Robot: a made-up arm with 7 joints.
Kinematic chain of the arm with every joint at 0, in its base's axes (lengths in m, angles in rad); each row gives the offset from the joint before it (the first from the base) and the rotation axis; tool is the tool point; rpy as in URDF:
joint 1: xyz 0 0 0 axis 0.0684 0.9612 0.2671
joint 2: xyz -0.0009 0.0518 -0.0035 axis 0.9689 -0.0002 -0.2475
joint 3: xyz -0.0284 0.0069 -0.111 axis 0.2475 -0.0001 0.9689
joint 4: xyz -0.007 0 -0.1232 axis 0.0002 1 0
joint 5: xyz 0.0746 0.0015 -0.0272 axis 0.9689 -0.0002 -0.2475
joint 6: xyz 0.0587 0 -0.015 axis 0.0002 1 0
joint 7: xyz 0.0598 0 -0.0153 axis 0.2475 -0.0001 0.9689
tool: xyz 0 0 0 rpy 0 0.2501 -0.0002
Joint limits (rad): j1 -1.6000..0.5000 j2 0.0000..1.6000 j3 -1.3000..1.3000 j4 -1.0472..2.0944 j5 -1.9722..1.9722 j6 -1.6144..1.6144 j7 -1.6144..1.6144
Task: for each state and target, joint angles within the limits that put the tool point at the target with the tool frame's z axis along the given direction. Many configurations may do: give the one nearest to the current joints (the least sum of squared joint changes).
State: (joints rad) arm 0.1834 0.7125 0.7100 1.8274 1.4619 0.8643 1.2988
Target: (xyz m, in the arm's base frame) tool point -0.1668 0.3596 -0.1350 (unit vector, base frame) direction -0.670 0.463 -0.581
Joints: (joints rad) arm 0.1806 0.9275 0.4445 2.0704 1.5270 1.4019 1.2988
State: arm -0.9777 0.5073 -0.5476 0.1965 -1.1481 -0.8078 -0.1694
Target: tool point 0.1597 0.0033 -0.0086 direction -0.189 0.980 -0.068
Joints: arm -0.9196 0.4017 -0.6781 -0.8302 -0.7205 -0.8357 -0.1694
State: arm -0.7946 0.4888 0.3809 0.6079 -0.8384 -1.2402 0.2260
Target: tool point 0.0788 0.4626 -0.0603 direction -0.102 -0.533 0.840
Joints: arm -0.2399 1.2461 0.6070 1.3417 -0.8837 -0.7734 0.2260
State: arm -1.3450 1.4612 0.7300 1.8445 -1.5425 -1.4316 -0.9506
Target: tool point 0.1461 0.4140 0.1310 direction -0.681 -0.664 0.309
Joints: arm -0.7915 1.5790 0.2139 1.0587 -1.2061 -0.8692 -0.9507
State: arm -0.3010 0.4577 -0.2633 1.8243 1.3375 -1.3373 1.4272
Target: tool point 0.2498 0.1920 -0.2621 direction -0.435 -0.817 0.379
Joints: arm -1.1285 0.5199 -0.5899 2.0905 1.5669 -1.2370 1.4272
